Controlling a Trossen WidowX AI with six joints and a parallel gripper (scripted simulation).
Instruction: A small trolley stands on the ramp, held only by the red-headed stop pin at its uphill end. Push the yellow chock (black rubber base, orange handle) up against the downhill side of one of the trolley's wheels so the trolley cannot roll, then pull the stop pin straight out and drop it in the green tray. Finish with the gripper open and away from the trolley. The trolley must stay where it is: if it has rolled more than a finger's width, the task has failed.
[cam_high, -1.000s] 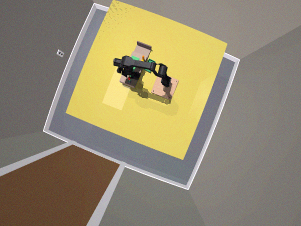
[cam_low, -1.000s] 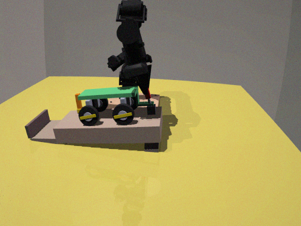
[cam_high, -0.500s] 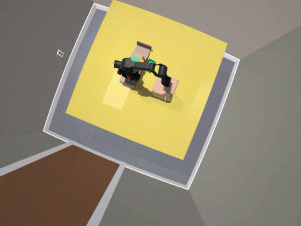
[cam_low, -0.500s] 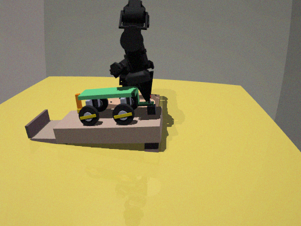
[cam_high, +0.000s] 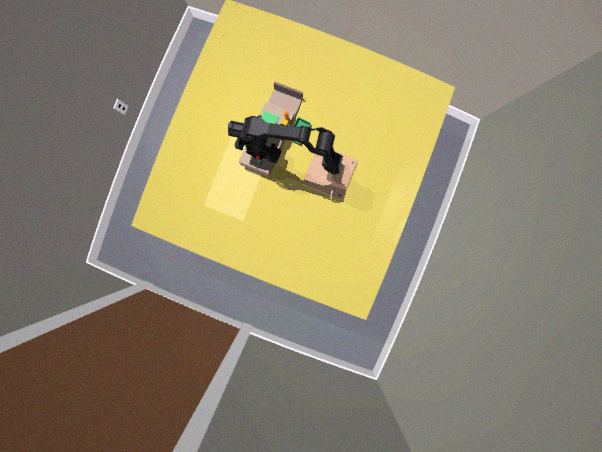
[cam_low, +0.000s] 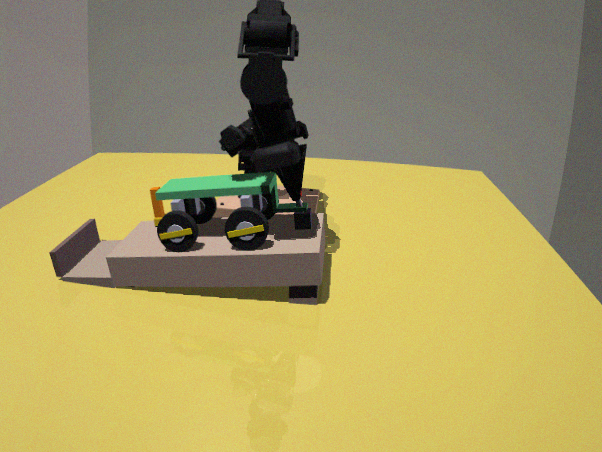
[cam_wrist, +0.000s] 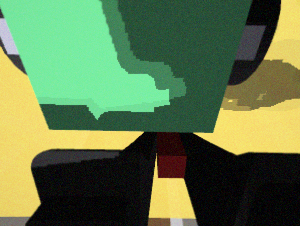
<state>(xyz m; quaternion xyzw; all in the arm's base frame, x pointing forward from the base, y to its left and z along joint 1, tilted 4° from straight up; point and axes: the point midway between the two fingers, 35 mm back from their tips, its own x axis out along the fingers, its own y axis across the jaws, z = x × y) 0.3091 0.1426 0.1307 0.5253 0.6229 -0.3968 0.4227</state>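
Now: gripper tip right at the red-headed stop pin. The rest, counted from my gripper tip: green-decked trolley (30 mm ahead, 110 mm to the right, 20 mm below); support leg (20 mm ahead, 20 mm to the left, 110 mm below); brown ramp (30 mm ahead, 120 mm to the right, 80 mm below).
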